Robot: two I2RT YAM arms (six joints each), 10 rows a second.
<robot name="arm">
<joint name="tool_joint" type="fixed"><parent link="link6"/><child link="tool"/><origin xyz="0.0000 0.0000 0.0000" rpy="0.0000 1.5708 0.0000"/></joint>
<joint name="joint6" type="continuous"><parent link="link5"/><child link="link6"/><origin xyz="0.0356 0.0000 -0.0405" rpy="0.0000 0.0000 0.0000"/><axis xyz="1 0 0"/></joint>
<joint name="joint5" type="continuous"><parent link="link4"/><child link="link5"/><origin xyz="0.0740 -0.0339 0.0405" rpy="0.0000 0.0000 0.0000"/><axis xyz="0 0 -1"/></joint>
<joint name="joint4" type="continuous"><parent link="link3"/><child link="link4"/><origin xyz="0.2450 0.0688 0.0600" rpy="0.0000 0.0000 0.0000"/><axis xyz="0 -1 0"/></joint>
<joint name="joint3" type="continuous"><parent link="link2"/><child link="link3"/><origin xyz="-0.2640 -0.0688 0.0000" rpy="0.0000 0.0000 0.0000"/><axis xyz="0 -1 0"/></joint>
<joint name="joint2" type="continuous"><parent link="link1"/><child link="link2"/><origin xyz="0.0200 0.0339 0.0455" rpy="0.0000 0.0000 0.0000"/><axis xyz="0 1 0"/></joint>
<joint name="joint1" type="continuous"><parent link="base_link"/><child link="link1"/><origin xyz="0.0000 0.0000 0.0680" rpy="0.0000 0.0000 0.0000"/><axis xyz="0 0 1"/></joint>
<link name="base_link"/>
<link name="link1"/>
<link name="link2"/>
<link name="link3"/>
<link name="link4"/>
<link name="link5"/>
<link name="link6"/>
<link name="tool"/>
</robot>
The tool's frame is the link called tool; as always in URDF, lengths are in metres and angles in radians. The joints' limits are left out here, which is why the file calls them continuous.
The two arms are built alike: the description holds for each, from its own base.
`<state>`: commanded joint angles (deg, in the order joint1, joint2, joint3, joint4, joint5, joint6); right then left.
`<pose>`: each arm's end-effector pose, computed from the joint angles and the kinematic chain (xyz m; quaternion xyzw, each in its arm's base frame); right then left.
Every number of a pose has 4 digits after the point. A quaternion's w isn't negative.
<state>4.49 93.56 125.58 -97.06 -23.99 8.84 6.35 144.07 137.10 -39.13 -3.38 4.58</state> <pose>0.2553 0.0346 0.4612 -0.0086 0.9561 0.2261 0.1864 0.5565 0.0640 0.2193 -0.0253 0.9268 0.0628 0.3693</pose>
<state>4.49 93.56 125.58 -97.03 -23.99 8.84 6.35 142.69 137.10 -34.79 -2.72 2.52</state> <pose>0.2554 0.0346 0.4612 -0.0087 0.9560 0.2261 0.1866 0.5595 0.0640 0.2384 -0.0403 0.9066 0.0539 0.4166</pose>
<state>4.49 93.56 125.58 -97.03 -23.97 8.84 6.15 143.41 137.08 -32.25 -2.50 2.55</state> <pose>0.2554 0.0346 0.4612 -0.0087 0.9561 0.2259 0.1867 0.5643 0.0624 0.2352 -0.0378 0.9000 0.0525 0.4310</pose>
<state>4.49 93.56 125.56 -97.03 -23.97 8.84 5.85 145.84 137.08 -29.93 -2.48 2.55</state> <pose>0.2554 0.0346 0.4611 -0.0086 0.9561 0.2259 0.1865 0.5721 0.0602 0.2152 -0.0353 0.9006 0.0512 0.4303</pose>
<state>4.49 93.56 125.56 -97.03 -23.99 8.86 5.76 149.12 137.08 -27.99 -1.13 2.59</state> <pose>0.2554 0.0346 0.4611 -0.0085 0.9561 0.2261 0.1864 0.5796 0.0592 0.1861 -0.0292 0.9059 0.0397 0.4206</pose>
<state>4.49 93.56 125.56 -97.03 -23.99 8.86 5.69 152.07 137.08 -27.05 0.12 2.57</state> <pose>0.2554 0.0346 0.4611 -0.0085 0.9561 0.2261 0.1864 0.5839 0.0581 0.1584 -0.0244 0.9134 0.0283 0.4054</pose>
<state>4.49 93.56 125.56 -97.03 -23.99 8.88 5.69 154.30 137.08 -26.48 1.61 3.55</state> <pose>0.2554 0.0346 0.4611 -0.0083 0.9561 0.2261 0.1864 0.5861 0.0574 0.1371 -0.0116 0.9193 0.0188 0.3929</pose>
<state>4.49 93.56 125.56 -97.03 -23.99 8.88 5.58 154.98 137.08 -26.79 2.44 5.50</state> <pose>0.2554 0.0346 0.4611 -0.0083 0.9561 0.2261 0.1864 0.5861 0.0557 0.1299 0.0076 0.9226 0.0176 0.3852</pose>
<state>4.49 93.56 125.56 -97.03 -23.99 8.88 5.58 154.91 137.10 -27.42 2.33 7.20</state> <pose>0.2554 0.0346 0.4611 -0.0083 0.9561 0.2261 0.1864 0.5852 0.0557 0.1298 0.0208 0.9243 0.0237 0.3805</pose>
